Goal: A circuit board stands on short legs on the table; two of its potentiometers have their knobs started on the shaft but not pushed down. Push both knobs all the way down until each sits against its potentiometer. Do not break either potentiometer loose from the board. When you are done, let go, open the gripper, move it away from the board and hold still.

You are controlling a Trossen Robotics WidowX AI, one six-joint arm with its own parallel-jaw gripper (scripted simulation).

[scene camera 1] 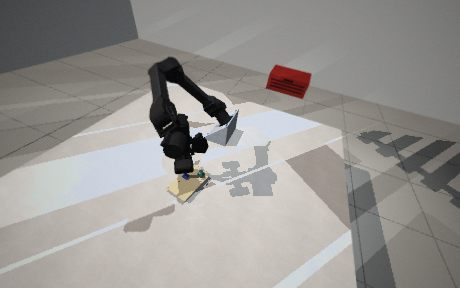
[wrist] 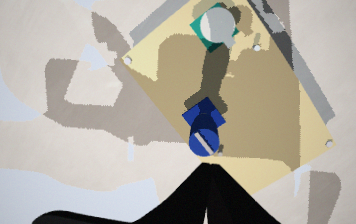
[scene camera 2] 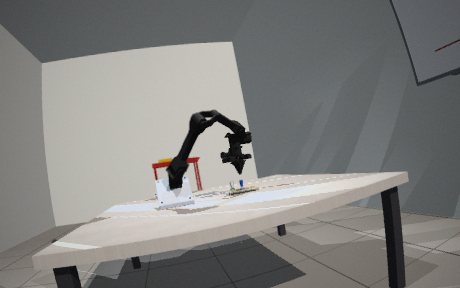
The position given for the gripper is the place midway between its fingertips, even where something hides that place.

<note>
The gripper (wrist: pixel 209 171) is shut, with nothing in its grasp. Also in view: a grey knob (wrist: pixel 216 28).
</note>
